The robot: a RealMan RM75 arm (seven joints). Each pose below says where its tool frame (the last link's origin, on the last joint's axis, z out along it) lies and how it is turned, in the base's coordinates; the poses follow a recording.
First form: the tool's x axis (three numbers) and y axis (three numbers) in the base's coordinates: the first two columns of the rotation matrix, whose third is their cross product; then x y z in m.
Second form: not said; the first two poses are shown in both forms.
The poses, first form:
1: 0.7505 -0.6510 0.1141 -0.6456 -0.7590 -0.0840 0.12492 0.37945 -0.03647
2: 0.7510 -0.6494 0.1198 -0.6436 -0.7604 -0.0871 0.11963 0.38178 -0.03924
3: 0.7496 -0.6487 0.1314 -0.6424 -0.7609 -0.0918 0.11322 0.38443 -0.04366
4: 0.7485 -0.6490 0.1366 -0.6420 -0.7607 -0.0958 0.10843 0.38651 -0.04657
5: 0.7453 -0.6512 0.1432 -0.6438 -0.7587 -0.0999 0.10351 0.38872 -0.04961
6: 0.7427 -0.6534 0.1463 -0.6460 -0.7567 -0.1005 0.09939 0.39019 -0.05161
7: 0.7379 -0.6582 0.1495 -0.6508 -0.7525 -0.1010 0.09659 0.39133 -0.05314
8: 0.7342 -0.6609 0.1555 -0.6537 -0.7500 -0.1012 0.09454 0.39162 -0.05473
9: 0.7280 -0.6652 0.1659 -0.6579 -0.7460 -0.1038 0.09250 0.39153 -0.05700
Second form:
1:
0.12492 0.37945 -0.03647
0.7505 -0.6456 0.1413
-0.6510 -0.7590 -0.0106
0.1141 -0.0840 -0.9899

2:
0.11963 0.38178 -0.03924
0.7510 -0.6436 0.1477
-0.6494 -0.7604 -0.0117
0.1198 -0.0871 -0.9890

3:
0.11322 0.38443 -0.04366
0.7496 -0.6424 0.1595
-0.6487 -0.7609 -0.0156
0.1314 -0.0918 -0.9871

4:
0.10843 0.38651 -0.04657
0.7485 -0.6420 0.1661
-0.6490 -0.7607 -0.0160
0.1366 -0.0958 -0.9860

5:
0.10351 0.38872 -0.04961
0.7453 -0.6438 0.1737
-0.6512 -0.7587 -0.0177
0.1432 -0.0999 -0.9847

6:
0.09939 0.39019 -0.05161
0.7427 -0.6460 0.1764
-0.6534 -0.7567 -0.0199
0.1463 -0.1005 -0.9841

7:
0.09659 0.39133 -0.05314
0.7379 -0.6508 0.1790
-0.6582 -0.7525 -0.0228
0.1495 -0.1010 -0.9836

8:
0.09454 0.39162 -0.05473
0.7342 -0.6537 0.1835
-0.6609 -0.7500 -0.0273
0.1555 -0.1012 -0.9827

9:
0.09250 0.39153 -0.05700
0.7280 -0.6579 0.1928
-0.6652 -0.7460 -0.0336
0.1659 -0.1038 -0.9807

